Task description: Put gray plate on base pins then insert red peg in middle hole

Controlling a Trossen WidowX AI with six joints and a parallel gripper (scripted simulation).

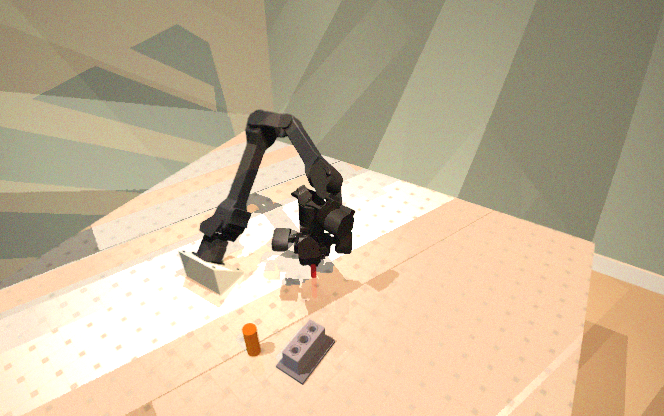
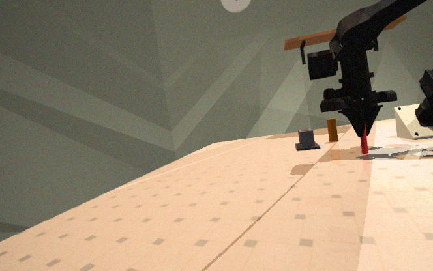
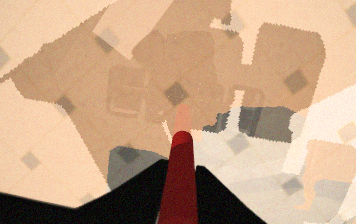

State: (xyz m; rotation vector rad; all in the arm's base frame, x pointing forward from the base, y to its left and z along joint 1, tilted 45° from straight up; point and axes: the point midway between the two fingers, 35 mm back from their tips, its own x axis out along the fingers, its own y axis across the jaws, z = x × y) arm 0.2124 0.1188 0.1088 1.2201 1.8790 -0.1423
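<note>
Right now the gray plate is 180 mm to the right of my gripper tip, 140 mm ahead of it and 10 mm above it. Also, from my gripper tip: red peg: right at my gripper tip; then orange cylinder: 240 mm to the right, 40 mm ahead; then base: 180 mm to the right, 140 mm ahead, 30 mm below.
</note>
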